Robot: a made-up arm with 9 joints. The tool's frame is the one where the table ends. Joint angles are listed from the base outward.
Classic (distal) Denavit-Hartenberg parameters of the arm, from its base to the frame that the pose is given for. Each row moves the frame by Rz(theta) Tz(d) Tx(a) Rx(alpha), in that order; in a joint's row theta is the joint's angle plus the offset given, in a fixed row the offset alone. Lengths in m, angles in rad.
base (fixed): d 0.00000; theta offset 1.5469; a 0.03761; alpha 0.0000
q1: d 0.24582; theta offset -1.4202; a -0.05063; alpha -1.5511
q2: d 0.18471; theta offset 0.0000; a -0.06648; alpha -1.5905
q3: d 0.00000; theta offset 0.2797; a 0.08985; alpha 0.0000
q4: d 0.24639; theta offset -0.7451; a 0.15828; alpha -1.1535
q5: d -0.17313; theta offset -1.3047; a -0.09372; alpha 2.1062
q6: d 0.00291; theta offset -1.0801; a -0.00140; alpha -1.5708
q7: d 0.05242; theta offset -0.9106; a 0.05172; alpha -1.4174
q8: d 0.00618; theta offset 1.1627; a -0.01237; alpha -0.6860
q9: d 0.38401; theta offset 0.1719; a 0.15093; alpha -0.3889
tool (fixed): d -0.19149; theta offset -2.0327; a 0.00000; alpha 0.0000
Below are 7 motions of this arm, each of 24 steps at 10 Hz.
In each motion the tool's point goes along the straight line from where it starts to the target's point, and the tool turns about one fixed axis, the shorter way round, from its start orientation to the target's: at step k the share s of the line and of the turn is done. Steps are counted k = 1, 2, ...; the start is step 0. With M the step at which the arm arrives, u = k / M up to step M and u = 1 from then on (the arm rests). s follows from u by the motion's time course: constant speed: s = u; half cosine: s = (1 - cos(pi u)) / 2; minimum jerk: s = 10 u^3 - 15 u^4 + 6 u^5.
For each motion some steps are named. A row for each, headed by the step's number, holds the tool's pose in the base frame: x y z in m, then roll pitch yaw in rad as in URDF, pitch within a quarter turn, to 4 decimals.
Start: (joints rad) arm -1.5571 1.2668 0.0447 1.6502 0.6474 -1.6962 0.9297 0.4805 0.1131
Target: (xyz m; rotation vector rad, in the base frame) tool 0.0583 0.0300 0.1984 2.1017 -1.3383 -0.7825
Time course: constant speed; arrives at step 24
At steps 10, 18, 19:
10: -0.0176 0.1216 0.1846 2.0337 -0.2170 -1.6611
18: 0.0258 0.0693 0.1925 2.1965 0.0344 -1.4217
19: 0.0312 0.0627 0.1935 2.2210 0.0628 -1.3890

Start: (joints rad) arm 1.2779 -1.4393 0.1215 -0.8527 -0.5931 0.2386 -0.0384 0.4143 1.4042
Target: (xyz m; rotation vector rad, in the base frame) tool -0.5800 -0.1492 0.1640 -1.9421 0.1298 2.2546
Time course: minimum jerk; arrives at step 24
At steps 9, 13, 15, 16, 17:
9: -0.4732 0.1433 0.3134 1.0369 0.6031 -2.9676
13: -0.5178 0.0212 0.2510 0.7904 0.9584 -2.9068
15: -0.5394 -0.0381 0.2207 0.6254 1.1321 -2.9360
16: -0.5491 -0.0645 0.2073 0.5239 1.2078 -2.9788
17: -0.5576 -0.0878 0.1954 0.4051 1.2726 -3.0466

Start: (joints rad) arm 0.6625 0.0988 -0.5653 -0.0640 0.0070 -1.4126 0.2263 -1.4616 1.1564
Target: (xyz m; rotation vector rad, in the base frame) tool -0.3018 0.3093 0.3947 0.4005 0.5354 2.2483
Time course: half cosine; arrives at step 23
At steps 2, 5, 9, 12, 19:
2: -0.2462 0.1937 0.4065 0.9762 -0.8314 2.6413
5: -0.2515 0.2047 0.4053 0.9360 -0.7578 2.6176
9: -0.2640 0.2307 0.4027 0.8417 -0.5877 2.5529
12: -0.2754 0.2544 0.4003 0.7525 -0.4369 2.4838
19: -0.2977 0.3007 0.3956 0.5598 -0.1624 2.3194

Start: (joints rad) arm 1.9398 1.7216 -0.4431 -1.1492 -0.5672 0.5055 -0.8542 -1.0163 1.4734
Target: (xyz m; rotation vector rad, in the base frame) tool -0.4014 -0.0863 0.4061 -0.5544 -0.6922 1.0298
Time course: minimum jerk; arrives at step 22
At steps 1, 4, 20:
1: -0.2195 -0.0653 0.6105 0.2678 -0.0972 0.7276
4: -0.2275 -0.0663 0.6015 0.2233 -0.1143 0.7430
20: -0.4002 -0.0862 0.4074 -0.8074 -0.2574 1.2064

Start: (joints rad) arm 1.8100 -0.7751 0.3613 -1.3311 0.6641 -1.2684 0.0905 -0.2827 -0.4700
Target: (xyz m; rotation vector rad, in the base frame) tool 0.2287 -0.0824 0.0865 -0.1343 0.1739 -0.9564
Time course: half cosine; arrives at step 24
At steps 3, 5, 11, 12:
3: -0.0799 -0.2243 0.2698 0.3143 -0.3790 -2.2408
5: -0.0589 -0.2147 0.2573 0.2622 -0.3718 -2.1439
11: 0.0474 -0.1658 0.1942 0.0256 -0.2679 -1.6722
12: 0.0683 -0.1562 0.1818 -0.0127 -0.2359 -1.5848

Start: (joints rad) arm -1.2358 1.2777 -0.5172 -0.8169 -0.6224 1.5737 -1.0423 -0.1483 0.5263
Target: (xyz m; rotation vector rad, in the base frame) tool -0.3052 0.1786 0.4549 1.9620 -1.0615 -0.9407
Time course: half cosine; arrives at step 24
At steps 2, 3, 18, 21, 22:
2: 0.0439 0.4483 0.4252 1.9837 0.2293 -2.6141
3: 0.0364 0.4425 0.4258 1.9851 0.2316 -2.5830
18: -0.2532 0.2188 0.4505 2.0808 0.2712 -1.3641
21: -0.2917 0.1890 0.4537 2.0950 0.2672 -1.2017
22: -0.2991 0.1833 0.4544 2.0976 0.2662 -1.1702

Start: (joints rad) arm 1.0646 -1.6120 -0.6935 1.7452 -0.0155 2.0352 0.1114 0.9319 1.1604
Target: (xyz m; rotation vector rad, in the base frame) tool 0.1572 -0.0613 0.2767 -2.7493 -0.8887 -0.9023
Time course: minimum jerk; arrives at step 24
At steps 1, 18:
1: -0.0729 -0.0244 0.4686 2.1273 -0.6160 0.6065
18: 0.1334 -0.0575 0.2966 2.9592 -0.6094 0.6477

